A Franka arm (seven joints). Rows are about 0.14 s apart.
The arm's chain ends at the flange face. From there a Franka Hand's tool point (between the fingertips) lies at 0.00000 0.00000 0.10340 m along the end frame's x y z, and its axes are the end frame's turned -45 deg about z.
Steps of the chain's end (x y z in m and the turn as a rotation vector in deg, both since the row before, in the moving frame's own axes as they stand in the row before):
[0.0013, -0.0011, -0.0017, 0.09, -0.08, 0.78]
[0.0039, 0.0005, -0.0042, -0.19, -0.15, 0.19]
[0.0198, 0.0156, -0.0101, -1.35, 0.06, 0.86]
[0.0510, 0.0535, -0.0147, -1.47, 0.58, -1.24]
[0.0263, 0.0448, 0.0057, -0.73, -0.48, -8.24]
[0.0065, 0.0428, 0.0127, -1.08, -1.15, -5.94]
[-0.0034, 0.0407, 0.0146, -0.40, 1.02, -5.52]
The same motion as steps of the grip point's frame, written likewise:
[0.0017, -0.0001, -0.0017, 0.12, 0.01, 0.78]
[0.0020, 0.0032, -0.0042, -0.03, -0.24, 0.19]
[0.0013, 0.0268, -0.0101, -1.00, -0.91, 0.86]
[-0.0029, 0.0765, -0.0147, -1.45, -0.63, -1.24]
[-0.0146, 0.0507, 0.0057, -0.18, -0.86, -8.24]
[-0.0285, 0.0349, 0.0127, 0.05, -1.58, -5.94]
[-0.0303, 0.0281, 0.0146, -1.00, 0.44, -5.52]

